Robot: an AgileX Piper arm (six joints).
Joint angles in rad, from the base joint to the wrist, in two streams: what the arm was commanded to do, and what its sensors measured. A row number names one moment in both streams.
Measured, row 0:
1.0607 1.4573 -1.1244 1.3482 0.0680 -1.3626
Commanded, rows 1 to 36:
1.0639 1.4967 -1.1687 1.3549 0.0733 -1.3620
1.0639 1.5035 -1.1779 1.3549 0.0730 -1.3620
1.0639 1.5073 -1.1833 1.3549 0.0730 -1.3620
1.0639 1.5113 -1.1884 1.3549 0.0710 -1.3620
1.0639 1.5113 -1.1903 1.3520 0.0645 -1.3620
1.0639 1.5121 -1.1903 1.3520 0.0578 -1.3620
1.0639 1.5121 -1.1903 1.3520 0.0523 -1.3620
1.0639 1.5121 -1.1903 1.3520 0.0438 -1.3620
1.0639 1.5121 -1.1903 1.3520 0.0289 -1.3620
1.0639 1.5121 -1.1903 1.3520 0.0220 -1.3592
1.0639 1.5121 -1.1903 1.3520 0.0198 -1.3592
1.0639 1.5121 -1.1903 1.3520 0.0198 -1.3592
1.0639 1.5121 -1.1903 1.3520 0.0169 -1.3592
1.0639 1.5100 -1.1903 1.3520 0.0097 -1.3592
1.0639 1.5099 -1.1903 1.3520 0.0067 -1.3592
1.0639 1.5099 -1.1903 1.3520 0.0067 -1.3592
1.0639 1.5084 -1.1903 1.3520 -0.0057 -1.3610
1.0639 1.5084 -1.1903 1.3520 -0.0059 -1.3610
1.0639 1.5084 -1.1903 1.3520 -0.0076 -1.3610
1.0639 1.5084 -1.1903 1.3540 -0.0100 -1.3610
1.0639 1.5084 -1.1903 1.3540 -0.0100 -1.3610
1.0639 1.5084 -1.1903 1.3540 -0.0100 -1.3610
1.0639 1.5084 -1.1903 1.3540 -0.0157 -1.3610
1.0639 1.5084 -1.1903 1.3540 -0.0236 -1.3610
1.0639 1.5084 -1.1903 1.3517 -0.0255 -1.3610
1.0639 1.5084 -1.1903 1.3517 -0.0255 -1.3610
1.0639 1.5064 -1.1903 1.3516 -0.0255 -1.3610
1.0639 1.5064 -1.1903 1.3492 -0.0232 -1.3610
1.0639 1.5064 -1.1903 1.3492 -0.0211 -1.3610
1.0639 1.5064 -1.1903 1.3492 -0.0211 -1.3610
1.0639 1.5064 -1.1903 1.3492 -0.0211 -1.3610
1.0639 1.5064 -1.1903 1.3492 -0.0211 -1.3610
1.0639 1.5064 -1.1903 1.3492 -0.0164 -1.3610
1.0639 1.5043 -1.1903 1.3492 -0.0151 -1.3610
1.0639 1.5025 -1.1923 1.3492 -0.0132 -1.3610
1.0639 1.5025 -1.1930 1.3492 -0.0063 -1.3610
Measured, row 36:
1.0607 1.5121 -1.1811 1.3502 -0.0111 -1.3626
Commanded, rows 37 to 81:
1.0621 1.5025 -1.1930 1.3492 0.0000 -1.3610
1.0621 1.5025 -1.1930 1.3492 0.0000 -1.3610
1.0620 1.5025 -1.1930 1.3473 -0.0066 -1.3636
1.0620 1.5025 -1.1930 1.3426 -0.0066 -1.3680
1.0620 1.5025 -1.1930 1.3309 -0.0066 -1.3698
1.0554 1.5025 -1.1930 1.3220 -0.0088 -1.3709
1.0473 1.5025 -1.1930 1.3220 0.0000 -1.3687
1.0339 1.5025 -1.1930 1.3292 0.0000 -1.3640
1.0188 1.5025 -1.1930 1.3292 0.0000 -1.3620
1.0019 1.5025 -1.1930 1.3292 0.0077 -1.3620
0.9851 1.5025 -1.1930 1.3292 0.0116 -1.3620
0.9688 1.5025 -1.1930 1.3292 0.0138 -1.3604
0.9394 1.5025 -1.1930 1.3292 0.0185 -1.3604
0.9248 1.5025 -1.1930 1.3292 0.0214 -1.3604
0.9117 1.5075 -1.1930 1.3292 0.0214 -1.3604
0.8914 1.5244 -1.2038 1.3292 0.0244 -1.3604
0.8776 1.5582 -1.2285 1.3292 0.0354 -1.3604
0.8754 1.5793 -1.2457 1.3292 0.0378 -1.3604
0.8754 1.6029 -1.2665 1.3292 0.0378 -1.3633
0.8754 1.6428 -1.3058 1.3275 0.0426 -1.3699
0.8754 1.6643 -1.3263 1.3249 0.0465 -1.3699
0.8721 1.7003 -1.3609 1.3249 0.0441 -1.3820
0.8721 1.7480 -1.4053 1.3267 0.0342 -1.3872
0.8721 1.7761 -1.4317 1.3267 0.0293 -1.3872
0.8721 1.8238 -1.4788 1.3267 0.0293 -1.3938
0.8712 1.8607 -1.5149 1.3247 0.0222 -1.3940
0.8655 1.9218 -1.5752 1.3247 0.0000 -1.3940
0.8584 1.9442 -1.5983 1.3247 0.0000 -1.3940
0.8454 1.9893 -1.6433 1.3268 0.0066 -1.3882
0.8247 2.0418 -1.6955 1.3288 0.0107 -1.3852
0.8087 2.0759 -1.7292 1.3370 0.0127 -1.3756
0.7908 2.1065 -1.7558 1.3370 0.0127 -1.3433
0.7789 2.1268 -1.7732 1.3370 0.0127 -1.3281
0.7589 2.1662 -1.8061 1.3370 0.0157 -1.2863
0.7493 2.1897 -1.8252 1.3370 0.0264 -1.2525
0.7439 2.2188 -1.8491 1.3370 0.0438 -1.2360
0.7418 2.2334 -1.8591 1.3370 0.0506 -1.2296
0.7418 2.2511 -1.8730 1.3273 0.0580 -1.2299
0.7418 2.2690 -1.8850 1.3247 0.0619 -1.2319
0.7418 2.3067 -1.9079 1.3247 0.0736 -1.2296
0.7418 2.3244 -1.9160 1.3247 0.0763 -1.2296
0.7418 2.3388 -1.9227 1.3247 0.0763 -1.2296
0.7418 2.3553 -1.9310 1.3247 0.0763 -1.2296
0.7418 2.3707 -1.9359 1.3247 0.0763 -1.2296
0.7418 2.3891 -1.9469 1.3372 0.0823 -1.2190
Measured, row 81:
0.7433 2.3332 -1.9144 1.3340 0.0649 -1.2340
